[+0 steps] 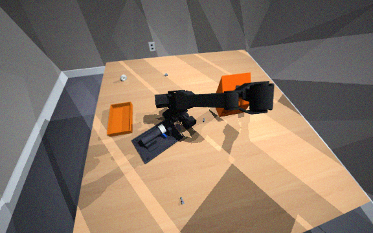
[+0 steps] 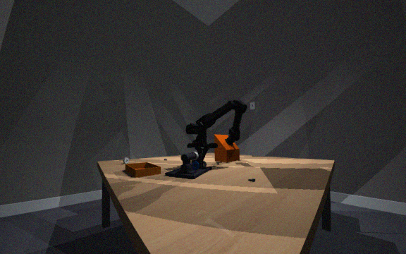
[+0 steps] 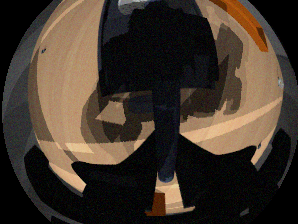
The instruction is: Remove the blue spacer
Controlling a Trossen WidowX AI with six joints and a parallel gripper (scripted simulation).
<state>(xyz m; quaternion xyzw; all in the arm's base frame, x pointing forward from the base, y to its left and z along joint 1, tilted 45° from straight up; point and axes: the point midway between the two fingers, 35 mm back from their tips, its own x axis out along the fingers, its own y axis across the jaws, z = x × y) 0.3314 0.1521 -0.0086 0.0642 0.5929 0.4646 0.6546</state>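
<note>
Right now my gripper tip is 6 cm short of the shaft, 4 cm to the right of it and 3 cm below it. From my gripper tip the other things lie so: orange tray: 34 cm ahead, 6 cm to the right, 4 cm below; white spacer ring: 10 cm ahead, 6 cm to the left, 3 cm above; blue spacer: 10 cm ahead, 7 cm to the left, 2 cm below.
</note>
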